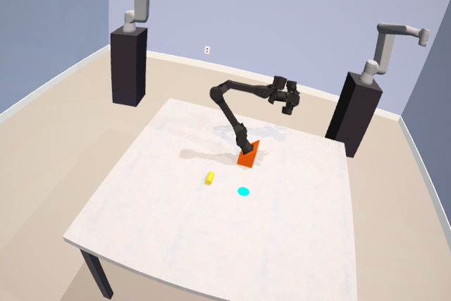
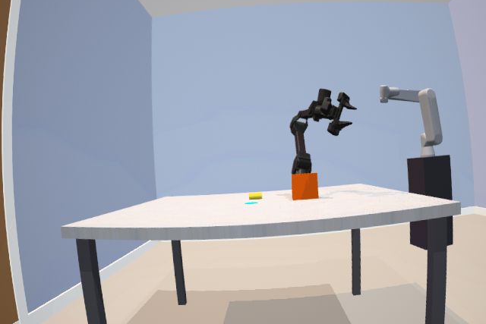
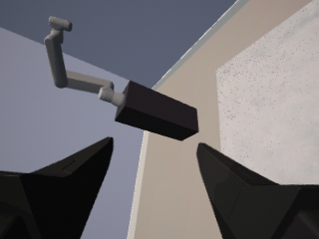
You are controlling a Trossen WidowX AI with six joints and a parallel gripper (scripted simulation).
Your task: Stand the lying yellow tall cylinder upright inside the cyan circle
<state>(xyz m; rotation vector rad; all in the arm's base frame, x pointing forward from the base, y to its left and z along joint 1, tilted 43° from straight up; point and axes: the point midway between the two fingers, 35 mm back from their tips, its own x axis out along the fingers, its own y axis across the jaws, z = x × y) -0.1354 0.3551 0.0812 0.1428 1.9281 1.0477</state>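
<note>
Now: gripper tip 410 mm to the left of the yellow tall cylinder, 410 mm short of it and 330 mm above it. Round my gripper tip: cyan circle 440 mm ahead, 350 mm below, 230 mm to the right.
</note>
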